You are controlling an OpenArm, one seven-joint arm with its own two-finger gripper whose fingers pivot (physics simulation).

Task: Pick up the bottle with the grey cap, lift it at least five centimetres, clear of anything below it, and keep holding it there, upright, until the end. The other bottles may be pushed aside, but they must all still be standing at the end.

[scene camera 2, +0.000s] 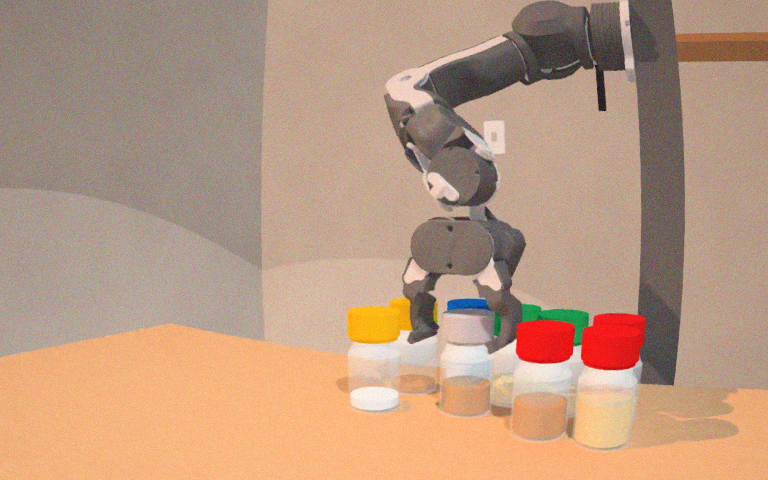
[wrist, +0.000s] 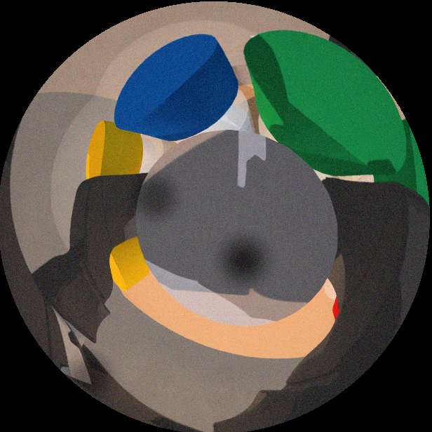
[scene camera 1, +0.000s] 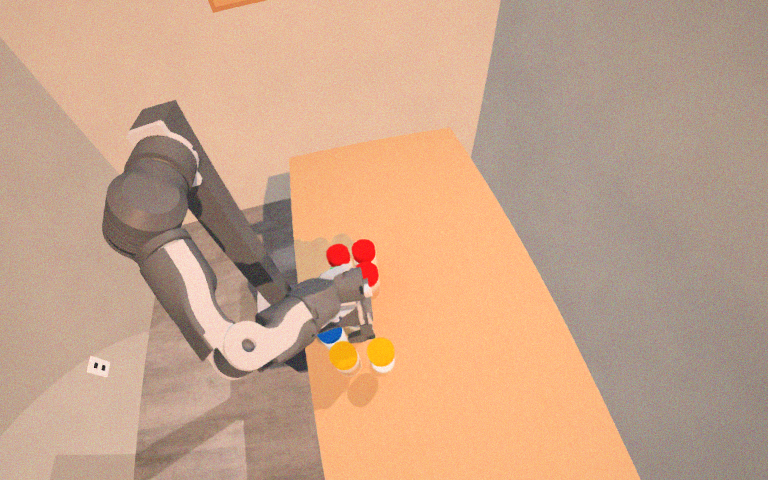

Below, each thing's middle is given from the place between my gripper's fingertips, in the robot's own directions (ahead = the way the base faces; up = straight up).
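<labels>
Blue-capped bottle (wrist: 186, 87): 2 cm to the right of my hand, 7 cm behind it, 2 cm below it. Grey-capped bottle (scene camera 2: 466, 369): 1 cm to the left of my hand and 2 cm below it. Going by their middles, the grey-capped bottle is the nearest to my hand of the things named here.
</labels>
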